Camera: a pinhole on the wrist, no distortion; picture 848 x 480 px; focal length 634.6 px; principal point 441.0 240.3 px. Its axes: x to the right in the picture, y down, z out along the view. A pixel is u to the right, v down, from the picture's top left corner.
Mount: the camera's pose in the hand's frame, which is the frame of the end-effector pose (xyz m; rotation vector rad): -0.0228 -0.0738 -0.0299 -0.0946 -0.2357 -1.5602
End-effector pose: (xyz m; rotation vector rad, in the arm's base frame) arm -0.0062 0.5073 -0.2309 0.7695 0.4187 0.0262
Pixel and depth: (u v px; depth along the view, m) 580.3 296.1 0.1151
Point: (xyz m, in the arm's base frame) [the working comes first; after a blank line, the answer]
In the camera's frame: 0.0253 0.0101 0.1151

-0.0037 0.3904 -0.2166
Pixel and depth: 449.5 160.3 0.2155
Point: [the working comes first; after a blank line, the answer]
In the camera's frame: 0.0029 -0.0272 0.2155

-0.0067 0.3528 -0.1139
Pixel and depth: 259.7 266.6 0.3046
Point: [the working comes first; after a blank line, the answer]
In the camera's frame: -0.0870 0.0126 0.3046

0.0636 0.3878 -0.0069
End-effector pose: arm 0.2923 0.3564 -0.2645 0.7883 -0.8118 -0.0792
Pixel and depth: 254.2 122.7 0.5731
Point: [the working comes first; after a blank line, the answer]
In the camera's frame: -0.1687 -0.1062 0.5731

-0.2072 0.2788 -0.0318
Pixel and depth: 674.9 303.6 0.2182
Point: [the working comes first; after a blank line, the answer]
In the camera's frame: 0.0804 0.0218 0.2182

0.1651 0.1662 -0.2622
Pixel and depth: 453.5 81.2 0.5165
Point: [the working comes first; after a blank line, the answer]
In the camera's frame: 0.0102 -0.1295 0.5165

-0.1654 0.1631 -0.1753
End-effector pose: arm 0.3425 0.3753 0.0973 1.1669 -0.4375 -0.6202
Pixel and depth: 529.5 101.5 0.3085
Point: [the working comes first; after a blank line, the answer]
In the camera's frame: 0.0430 -0.0675 0.3085

0.0732 0.2448 0.1411
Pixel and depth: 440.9 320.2 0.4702
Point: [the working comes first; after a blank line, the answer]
In the camera's frame: -0.0001 0.0592 0.4702

0.0765 0.0781 0.2686
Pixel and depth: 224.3 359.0 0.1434
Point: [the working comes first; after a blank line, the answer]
In the camera's frame: -0.0490 0.0268 0.1434

0.2741 0.3097 0.1361
